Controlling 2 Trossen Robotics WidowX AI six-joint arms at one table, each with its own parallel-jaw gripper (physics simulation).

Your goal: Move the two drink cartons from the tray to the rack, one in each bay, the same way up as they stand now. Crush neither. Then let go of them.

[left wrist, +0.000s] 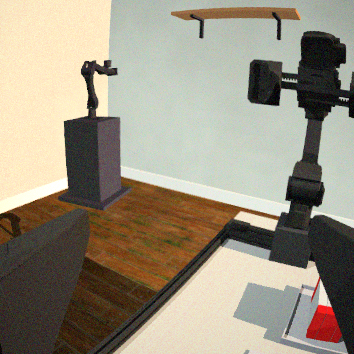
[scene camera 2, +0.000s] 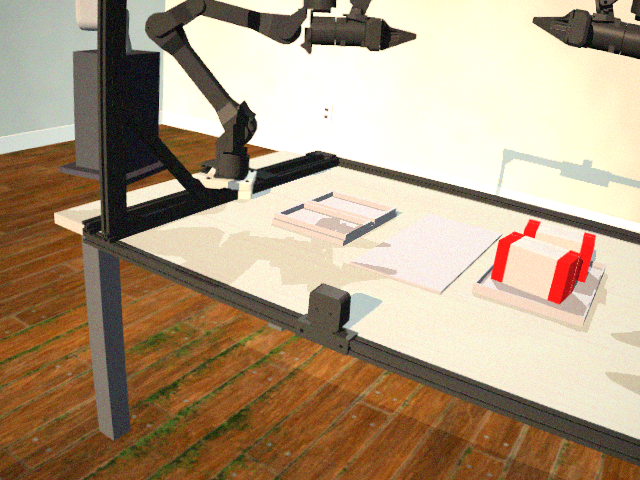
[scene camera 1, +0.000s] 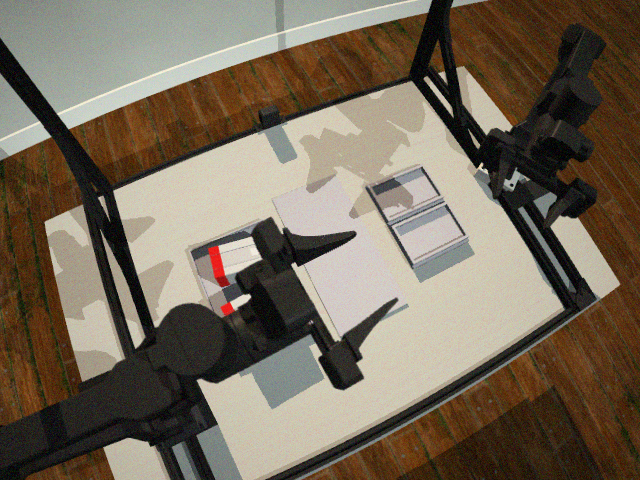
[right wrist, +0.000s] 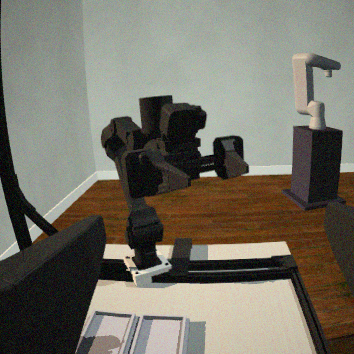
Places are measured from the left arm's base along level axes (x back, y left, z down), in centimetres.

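Pixels of known places: left gripper, fingertip midpoint: (left wrist: 203, 225) (scene camera 2: 413, 35) (scene camera 1: 520, 213) (right wrist: 220, 174); right gripper, fingertip midpoint: (left wrist: 314, 83) (scene camera 2: 536, 20) (scene camera 1: 376, 265) (right wrist: 218, 222); left arm's base at its link origin: (scene camera 2: 230, 175) (right wrist: 146, 260); right arm's base at its link origin: (left wrist: 297, 222).
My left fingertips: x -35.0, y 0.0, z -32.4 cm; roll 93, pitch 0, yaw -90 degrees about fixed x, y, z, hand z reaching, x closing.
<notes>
For each thing: its top centre in the pictures, then the offset to it from my left fingertips. "*": a spot on its surface instead.
- tray at its top centre: (scene camera 2: 545, 272) (scene camera 1: 248, 286) (left wrist: 350, 321) dx -23.0, dy -33.7, dz +34.4 cm
- two-bay rack at its top centre: (scene camera 2: 338, 210) (right wrist: 130, 338) (scene camera 1: 418, 210) dx +12.0, dy -12.4, dz +34.0 cm
- dark block at a spot on its surface: (scene camera 2: 328, 308) (scene camera 1: 265, 112) * dx +13.9, dy -56.1, dz +32.3 cm
Two white cartons with red ends lie side by side in the tray (scene camera 1: 222, 234) (scene camera 2: 527, 308) (left wrist: 300, 342). One carton (scene camera 1: 237, 258) (scene camera 2: 535, 262) is nearer in scene camera 2; the other carton (scene camera 1: 240, 301) (scene camera 2: 555, 238) is partly hidden behind it there, and by the right arm in scene camera 1. The two-bay rack (scene camera 1: 417, 212) (scene camera 2: 310, 231) (right wrist: 185, 332) is empty. My right gripper (scene camera 1: 376, 267) (right wrist: 218, 222) is open and empty, high above the table. My left gripper (scene camera 1: 521, 211) (left wrist: 203, 225) is open and empty, high on the rack's side.
A flat pale panel (scene camera 1: 336, 271) (scene camera 2: 434, 253) lies between tray and rack. A dark block (scene camera 1: 269, 116) (scene camera 2: 328, 308) stands on the table's edge rail. Dark frame posts (scene camera 2: 112, 129) rise at the table's ends. Both arms reach inward above the table.
</notes>
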